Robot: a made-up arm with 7 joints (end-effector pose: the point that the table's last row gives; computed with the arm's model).
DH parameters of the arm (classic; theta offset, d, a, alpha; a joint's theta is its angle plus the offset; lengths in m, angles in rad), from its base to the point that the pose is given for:
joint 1: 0 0.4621 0 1.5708
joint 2: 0 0.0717 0 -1.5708
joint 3: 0 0.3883 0.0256 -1.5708
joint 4: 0 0.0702 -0.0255 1.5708
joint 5: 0 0.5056 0 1.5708
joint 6: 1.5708 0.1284 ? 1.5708
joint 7: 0 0.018 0 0
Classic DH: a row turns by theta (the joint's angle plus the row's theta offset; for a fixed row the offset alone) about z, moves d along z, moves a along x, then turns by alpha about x.
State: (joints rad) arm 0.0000 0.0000 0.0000 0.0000 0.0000 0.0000 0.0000
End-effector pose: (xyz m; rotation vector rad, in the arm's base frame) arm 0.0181 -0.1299 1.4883 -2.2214 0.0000 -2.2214
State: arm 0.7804 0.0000 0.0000 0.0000 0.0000 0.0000 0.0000
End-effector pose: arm 0.1043 -0.0796 1.4883 -1.7633 -0.7252 -1.7633
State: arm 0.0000 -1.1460 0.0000 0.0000 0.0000 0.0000 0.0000
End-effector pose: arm 0.9425 -0.1299 0.8685 -3.0710 0.0000 -0.6623
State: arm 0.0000 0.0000 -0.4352 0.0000 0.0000 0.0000 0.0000
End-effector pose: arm -0.0081 -0.1321 1.4883 1.9806 -0.4379 1.9807
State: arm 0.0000 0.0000 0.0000 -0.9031 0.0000 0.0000 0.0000
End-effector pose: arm -0.4800 -0.1299 1.2395 -1.0294 0.0000 -2.9681
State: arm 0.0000 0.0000 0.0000 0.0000 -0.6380 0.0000 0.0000
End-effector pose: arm -0.0619 -0.1154 1.4883 1.8553 -0.6128 1.8553
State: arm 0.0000 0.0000 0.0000 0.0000 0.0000 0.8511 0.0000
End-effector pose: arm -0.0875 -0.1299 1.4567 -1.1062 0.0000 -2.9404
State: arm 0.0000 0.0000 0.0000 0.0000 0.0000 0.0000 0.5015
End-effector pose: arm 0.0181 -0.1299 1.4883 -1.9404 0.4970 -1.9404
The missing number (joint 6, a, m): 0.1323
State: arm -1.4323 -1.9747 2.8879 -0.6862 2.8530 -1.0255 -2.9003
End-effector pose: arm -0.3147 -0.6082 -0.1469 -0.8315 -0.5463 -0.5833
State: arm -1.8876 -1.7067 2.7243 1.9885 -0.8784 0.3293 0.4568
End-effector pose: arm 0.0752 -0.3815 1.0322 -2.0007 0.0405 -1.4983
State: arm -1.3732 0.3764 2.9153 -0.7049 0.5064 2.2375 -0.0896
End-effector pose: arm -0.0347 -0.0563 1.2129 0.6623 0.7341 -0.9830
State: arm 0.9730 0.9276 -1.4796 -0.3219 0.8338 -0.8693 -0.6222
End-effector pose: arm -0.3817 -0.6432 1.1032 -2.0206 -0.6126 -2.2780
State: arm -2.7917 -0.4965 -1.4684 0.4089 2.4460 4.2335 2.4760
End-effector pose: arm -0.6398 -0.0017 1.0373 1.3008 2.1565 0.8284
